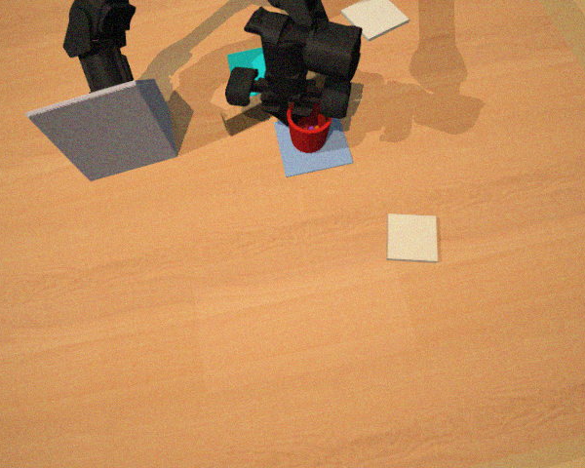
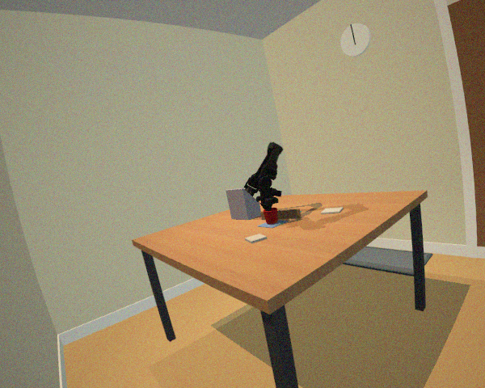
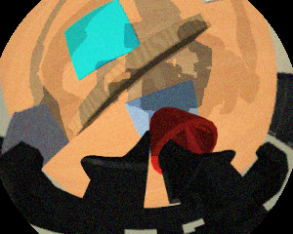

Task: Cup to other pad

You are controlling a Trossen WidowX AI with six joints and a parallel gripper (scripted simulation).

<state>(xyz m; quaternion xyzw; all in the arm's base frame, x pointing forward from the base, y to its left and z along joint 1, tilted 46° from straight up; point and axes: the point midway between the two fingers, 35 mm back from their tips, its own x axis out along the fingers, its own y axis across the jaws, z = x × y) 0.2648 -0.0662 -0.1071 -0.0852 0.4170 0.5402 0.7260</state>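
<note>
Now: gripper tip 40 mm short of the orange marble, 20 mm above it and 10 mm to the left of it. From my gripper tip the other things lie so: low wooden bar (80 mm to the left, 30 mm below, 10 mm ahead); light blue pad (50 mm below, 30 mm ahead, 20 mm to the right); red cup (30 mm ahead, 20 mm to the right).
</note>
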